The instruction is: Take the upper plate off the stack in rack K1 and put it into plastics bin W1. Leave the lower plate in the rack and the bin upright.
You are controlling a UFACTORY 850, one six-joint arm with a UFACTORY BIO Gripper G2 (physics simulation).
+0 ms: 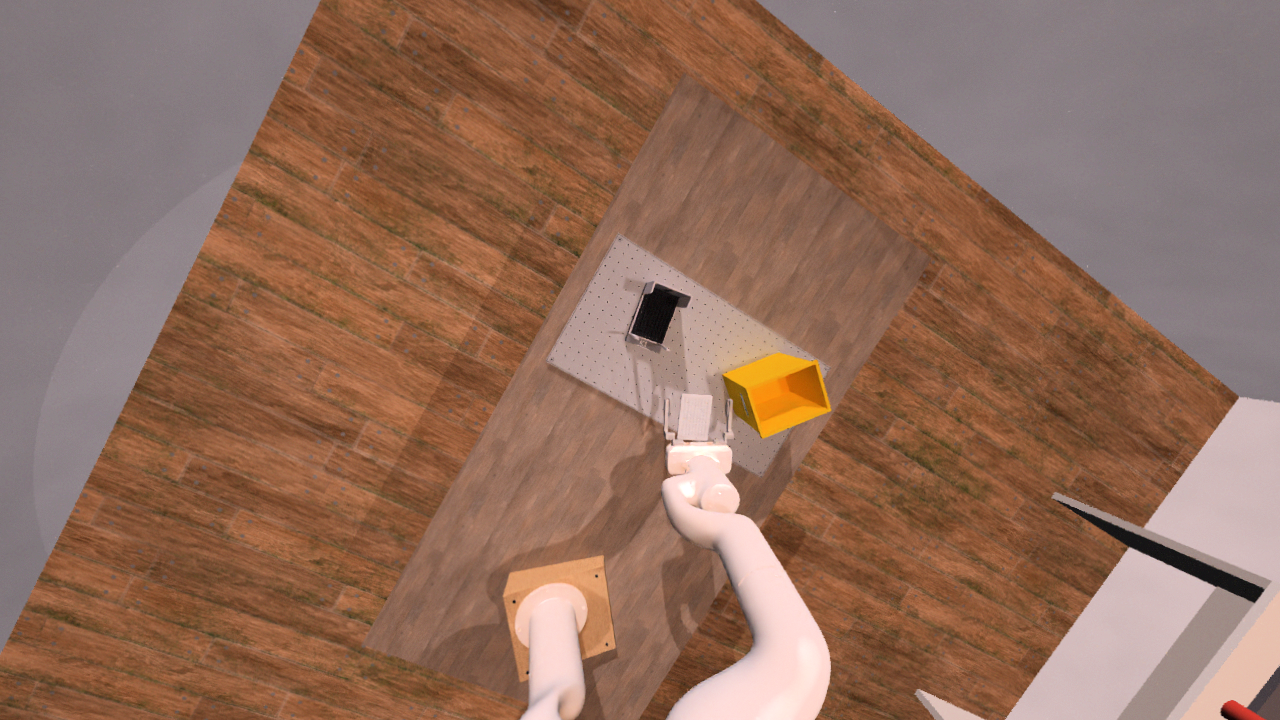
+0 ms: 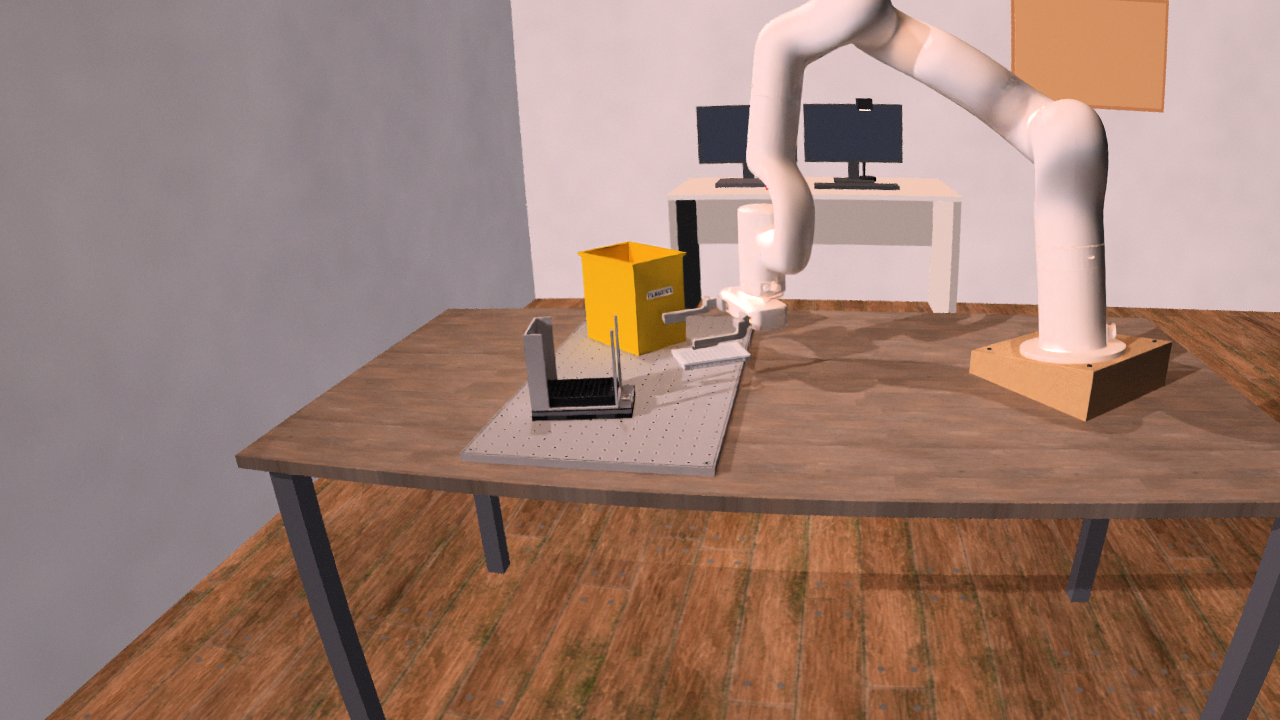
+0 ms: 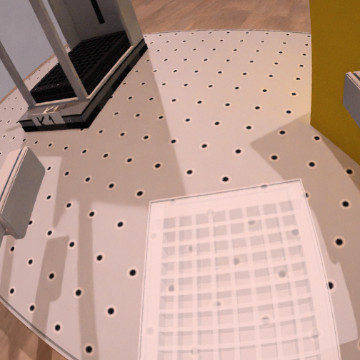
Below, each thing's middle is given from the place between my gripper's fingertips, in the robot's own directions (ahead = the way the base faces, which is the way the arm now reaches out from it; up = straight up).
My hand is 6 cm above the clear gridded plate (image 2: pixel 725 353), 5 cm past it and 4 cm to the left of it. Also, from my hand: black gridded plate (image 2: pixel 589 391) (22 cm to the left, 10 cm ahead, 4 cm below); yellow plastics bin W1 (image 2: pixel 638 282) (13 cm to the right, 13 cm ahead, 2 cm above).
